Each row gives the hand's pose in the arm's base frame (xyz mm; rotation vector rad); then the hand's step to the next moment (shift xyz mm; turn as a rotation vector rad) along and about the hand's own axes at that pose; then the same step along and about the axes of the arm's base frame.
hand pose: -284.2 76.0 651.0 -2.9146 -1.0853 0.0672
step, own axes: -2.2 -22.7 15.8 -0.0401 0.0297 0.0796
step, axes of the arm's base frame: -17.3 15.9 -14.7 -0.0150 -0.0476 -0.0796
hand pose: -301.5 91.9 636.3 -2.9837 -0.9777 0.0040
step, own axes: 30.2 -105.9 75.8 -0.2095 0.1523 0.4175
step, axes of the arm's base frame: -38.6 103.3 -75.6 -0.0800 -0.2464 -0.4175
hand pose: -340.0 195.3 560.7 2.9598 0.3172 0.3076
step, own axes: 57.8 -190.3 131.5 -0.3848 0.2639 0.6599
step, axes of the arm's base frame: 47.2 180.4 -148.6 -0.1733 -0.4238 -0.6660
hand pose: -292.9 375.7 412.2 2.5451 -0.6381 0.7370
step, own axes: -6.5 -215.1 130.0 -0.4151 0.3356 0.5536
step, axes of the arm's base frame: 159.2 111.3 -159.6 -0.2753 -0.4194 -0.5828
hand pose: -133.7 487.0 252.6 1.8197 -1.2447 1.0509
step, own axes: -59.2 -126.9 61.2 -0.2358 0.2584 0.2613
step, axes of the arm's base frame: 122.1 9.2 -91.5 -0.2332 -0.2130 -0.3015
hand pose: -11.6 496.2 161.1 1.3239 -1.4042 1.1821
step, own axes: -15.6 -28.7 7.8 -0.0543 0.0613 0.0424
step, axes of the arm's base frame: 30.0 -4.4 -14.4 -0.0559 -0.0316 -0.0662
